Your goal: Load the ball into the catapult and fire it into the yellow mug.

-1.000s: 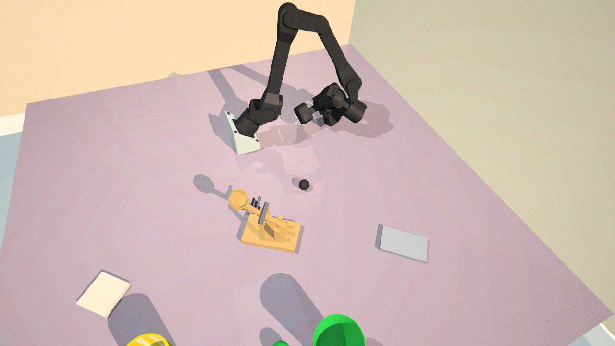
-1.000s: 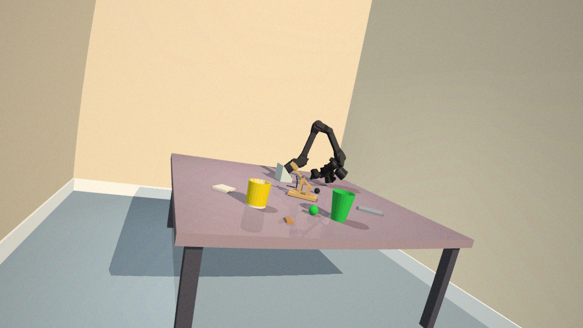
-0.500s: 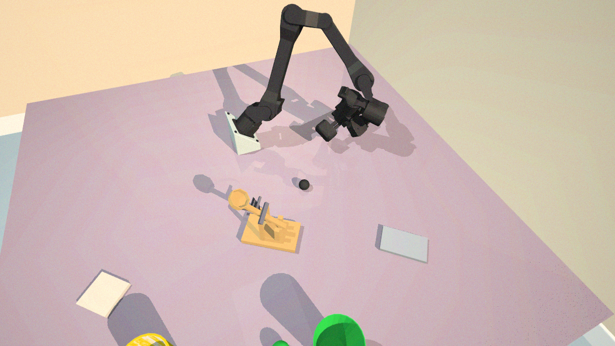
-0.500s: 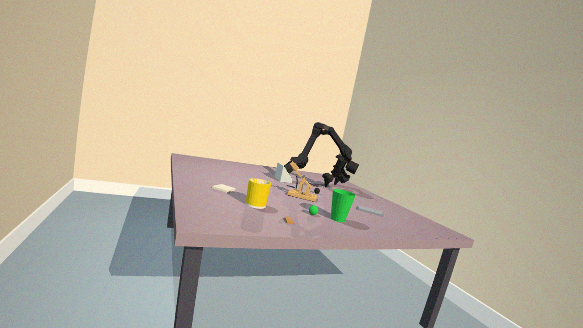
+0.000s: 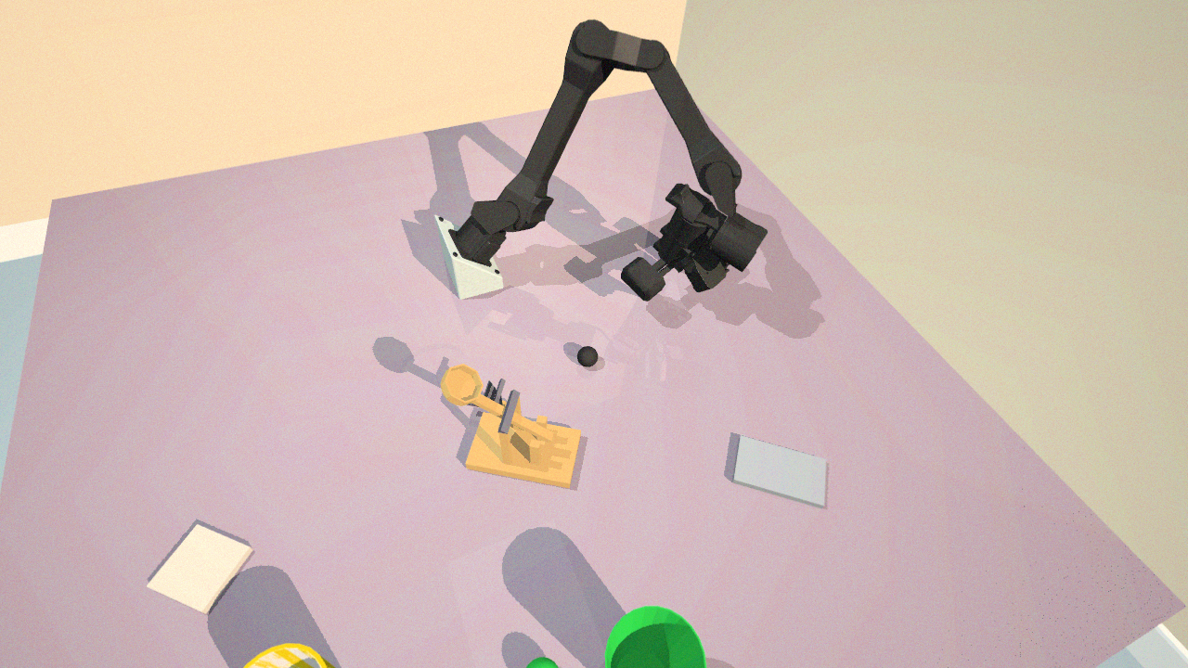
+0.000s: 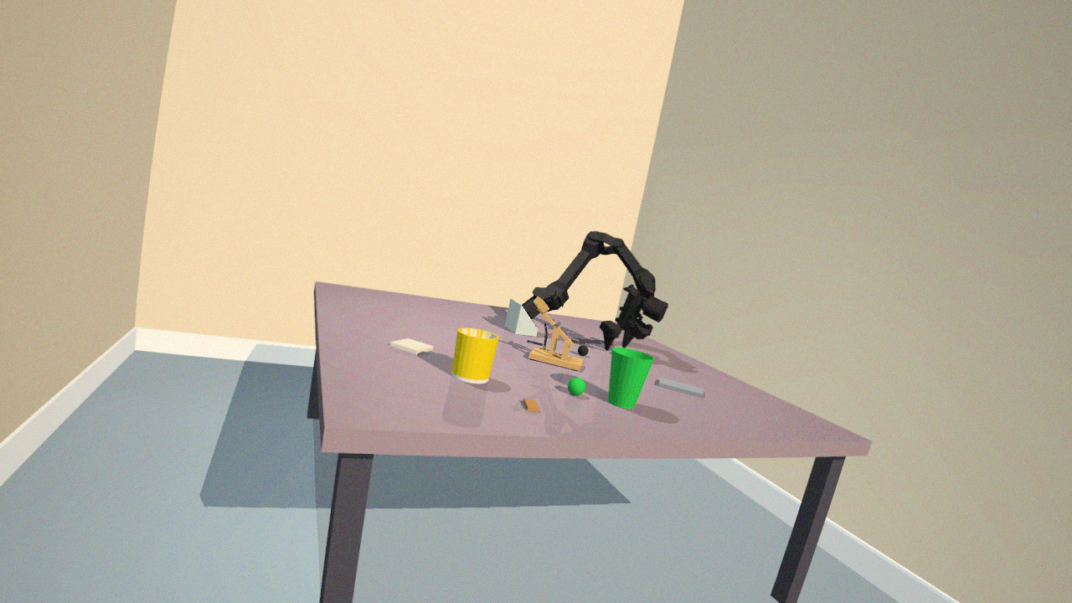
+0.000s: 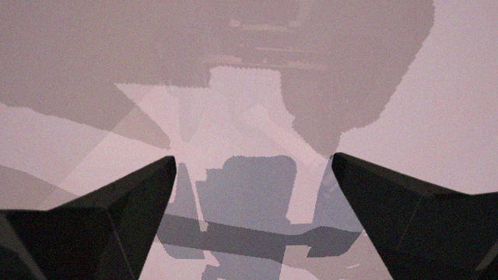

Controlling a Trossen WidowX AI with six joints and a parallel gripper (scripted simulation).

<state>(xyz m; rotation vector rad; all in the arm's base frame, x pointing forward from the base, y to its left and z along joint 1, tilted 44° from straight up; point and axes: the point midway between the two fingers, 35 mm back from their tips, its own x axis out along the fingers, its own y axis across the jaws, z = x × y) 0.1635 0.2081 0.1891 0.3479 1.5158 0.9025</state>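
My gripper tip is now 150 mm short of the wooden catapult, 360 mm to the left of it and 70 mm below it. The rest, counted from my gripper tip: grey slab (380 mm ahead, 40 mm to the right); then black ball (90 mm ahead, 190 mm to the right, 10 mm above); then green cup (500 mm ahead, 340 mm to the right, 20 mm above).
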